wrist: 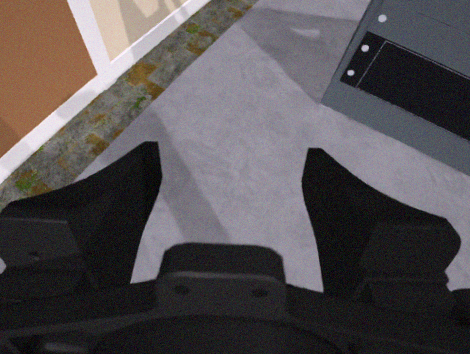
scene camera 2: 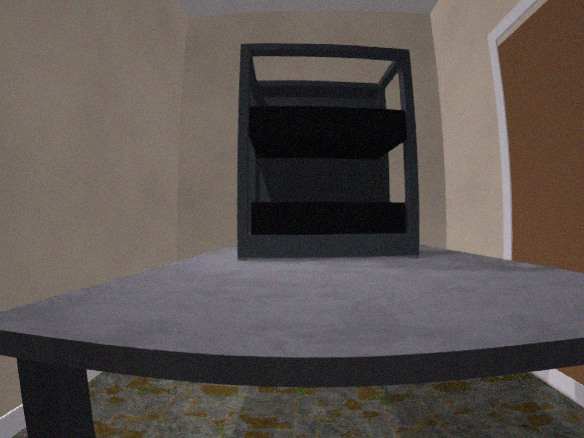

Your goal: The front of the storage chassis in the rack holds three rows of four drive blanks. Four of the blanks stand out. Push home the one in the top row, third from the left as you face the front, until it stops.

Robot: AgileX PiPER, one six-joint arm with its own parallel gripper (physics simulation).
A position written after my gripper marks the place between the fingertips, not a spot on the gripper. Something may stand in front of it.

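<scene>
My gripper (wrist: 232, 162), visible. Rack (scene camera 2: 313, 165) (wrist: 397, 75), visible too.
</scene>
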